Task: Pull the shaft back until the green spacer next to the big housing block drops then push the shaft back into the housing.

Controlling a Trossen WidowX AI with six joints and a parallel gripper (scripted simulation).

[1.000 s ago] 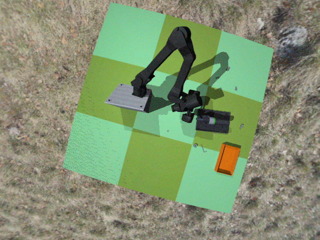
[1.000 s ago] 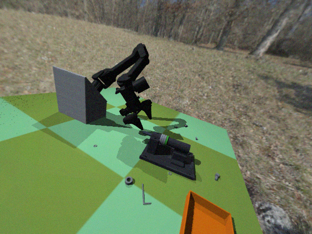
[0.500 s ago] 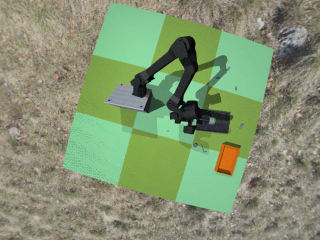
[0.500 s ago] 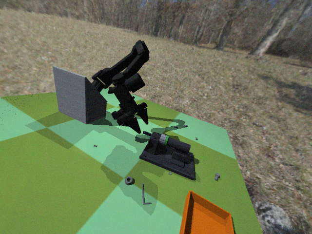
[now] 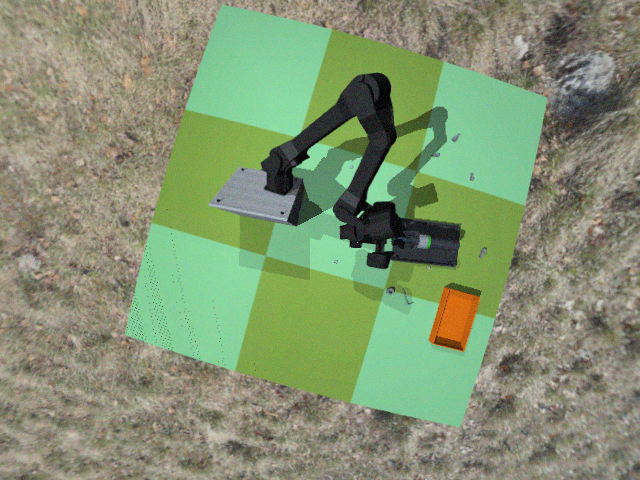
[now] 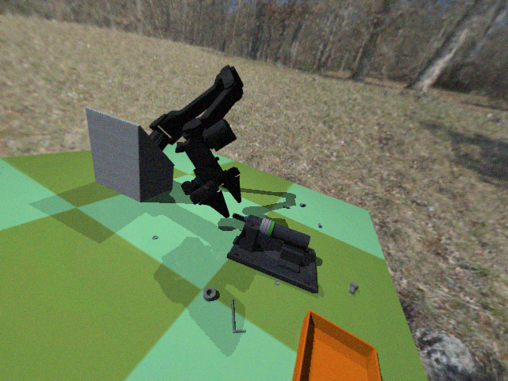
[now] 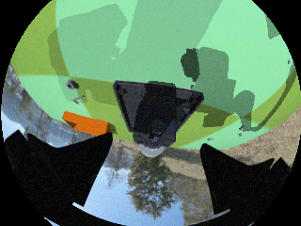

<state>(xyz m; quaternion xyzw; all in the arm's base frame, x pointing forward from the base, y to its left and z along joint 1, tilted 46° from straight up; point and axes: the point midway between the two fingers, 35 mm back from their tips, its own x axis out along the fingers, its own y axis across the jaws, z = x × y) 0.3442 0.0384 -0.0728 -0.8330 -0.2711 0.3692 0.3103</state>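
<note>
Right now the grey shaft is 7 cm ahead of my gripper tip, 2 cm to the left of it and 2 cm below it. Also, from my gripper tip: orange tray: 32 cm ahead, 19 cm to the right, 9 cm below; light grey spacer: 9 cm ahead, 2 cm to the left, 2 cm below; green spacer: 11 cm ahead, 2 cm to the left, 2 cm below.
</note>
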